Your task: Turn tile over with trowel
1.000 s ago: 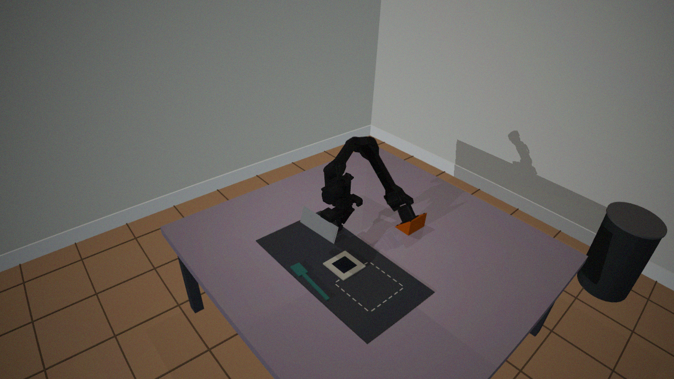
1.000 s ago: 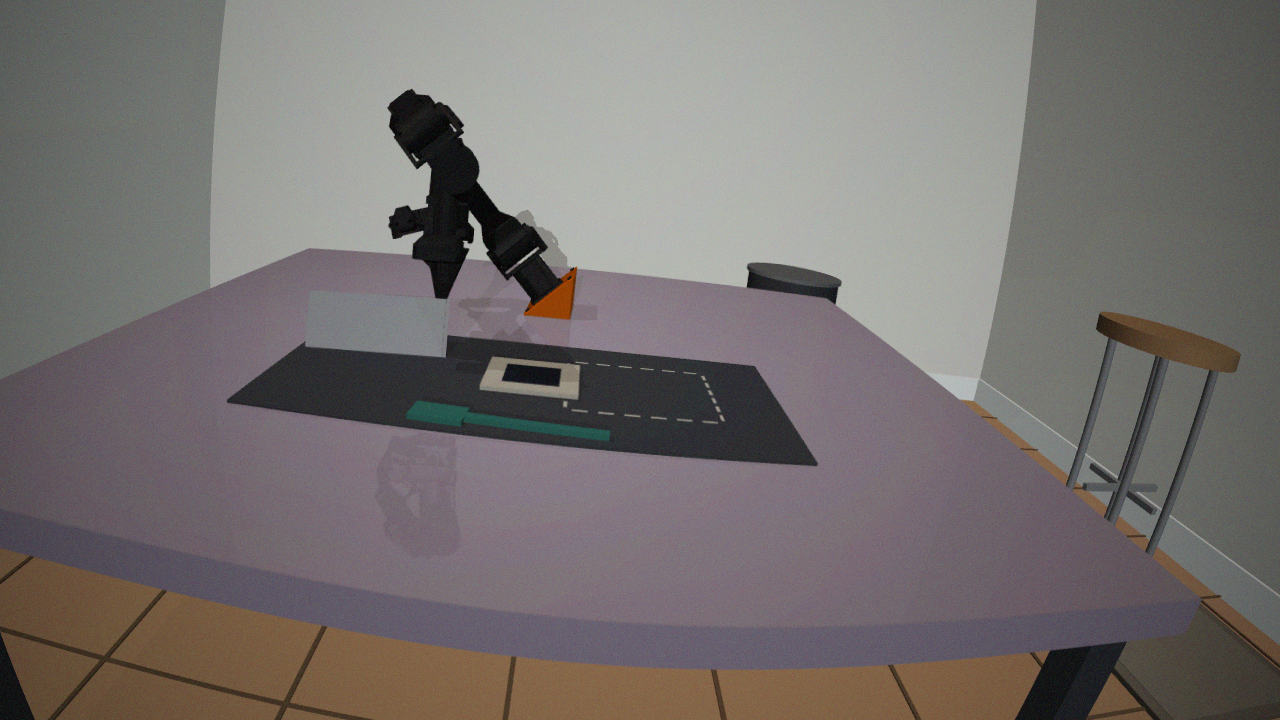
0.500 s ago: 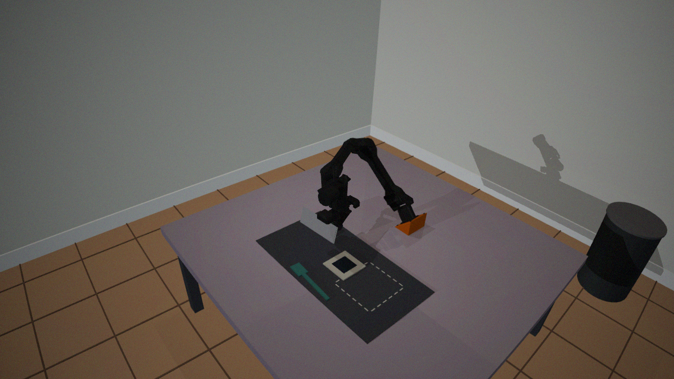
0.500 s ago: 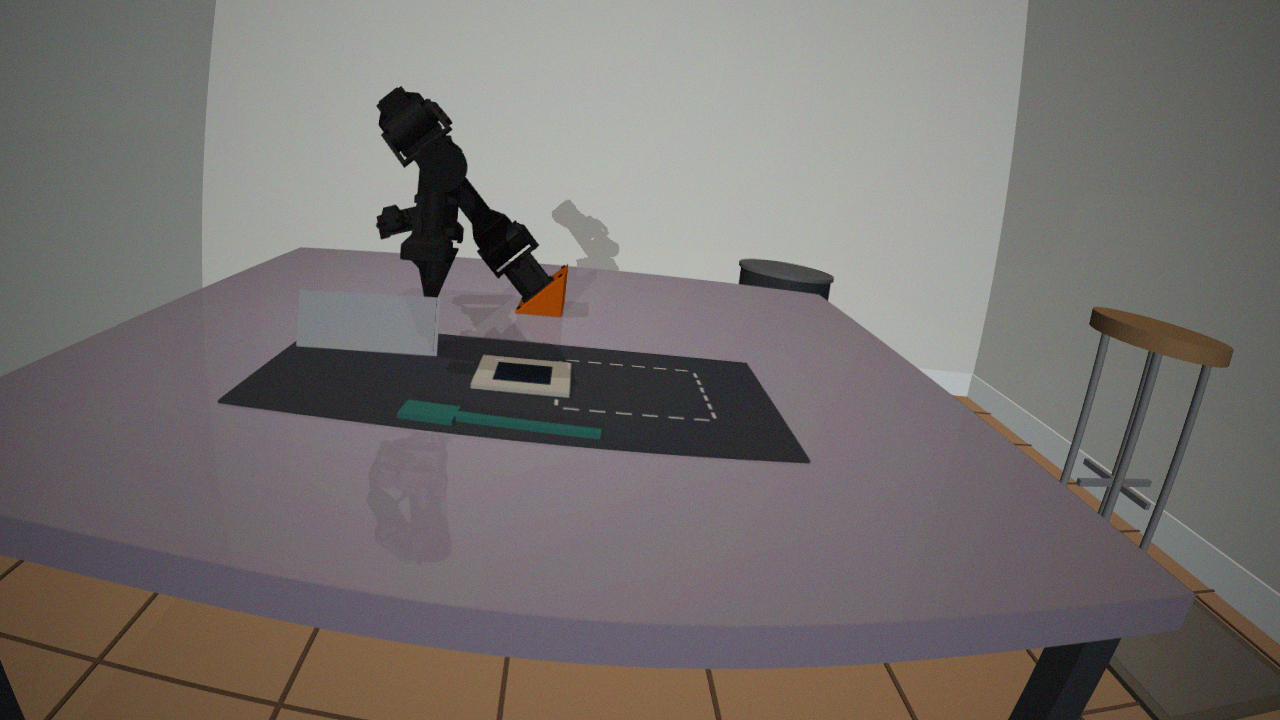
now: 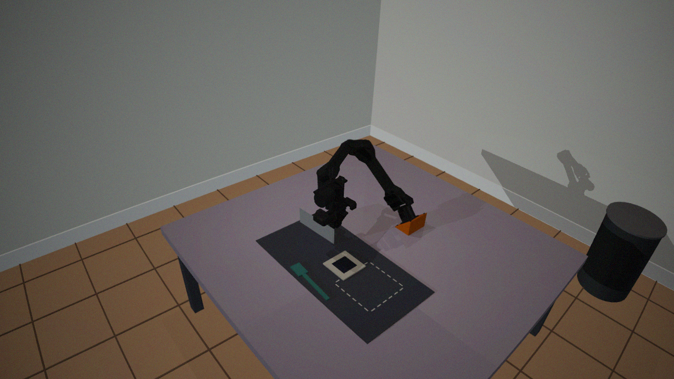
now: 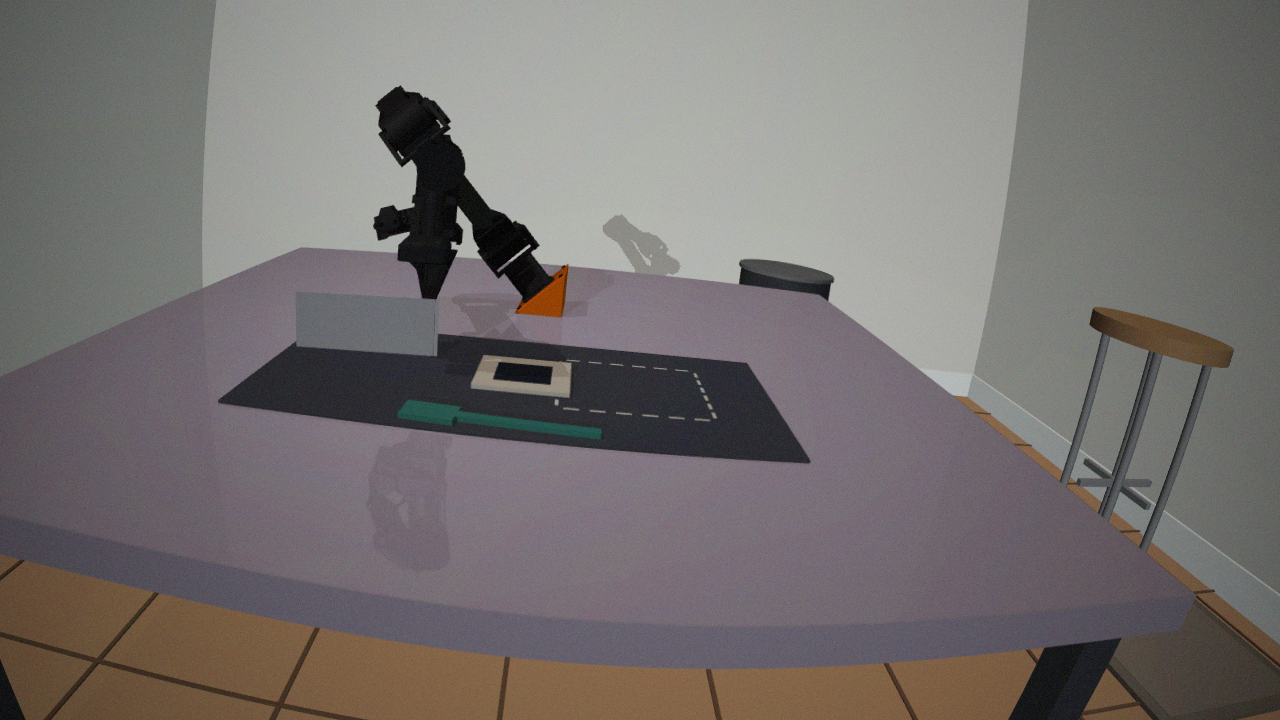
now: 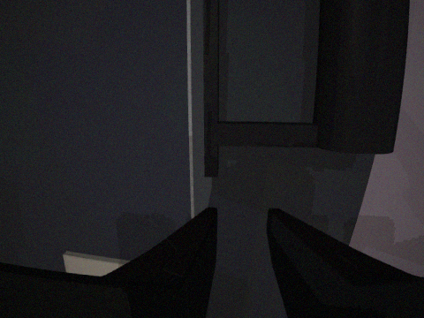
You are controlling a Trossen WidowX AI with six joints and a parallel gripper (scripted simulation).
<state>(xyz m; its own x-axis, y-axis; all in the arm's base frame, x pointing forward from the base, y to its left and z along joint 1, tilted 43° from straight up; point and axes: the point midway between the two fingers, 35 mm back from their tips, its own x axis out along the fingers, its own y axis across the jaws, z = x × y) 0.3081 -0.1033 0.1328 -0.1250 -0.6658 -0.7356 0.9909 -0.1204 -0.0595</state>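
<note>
Right now my gripper tip is 6 cm to the left of the trowel, 2 cm past it and 2 cm above it. From my gripper tip the other things lie so: beige tile: 13 cm to the left, 9 cm ahead, 6 cm below; then flat green tool: 23 cm ahead, 7 cm to the left, 6 cm below.
</note>
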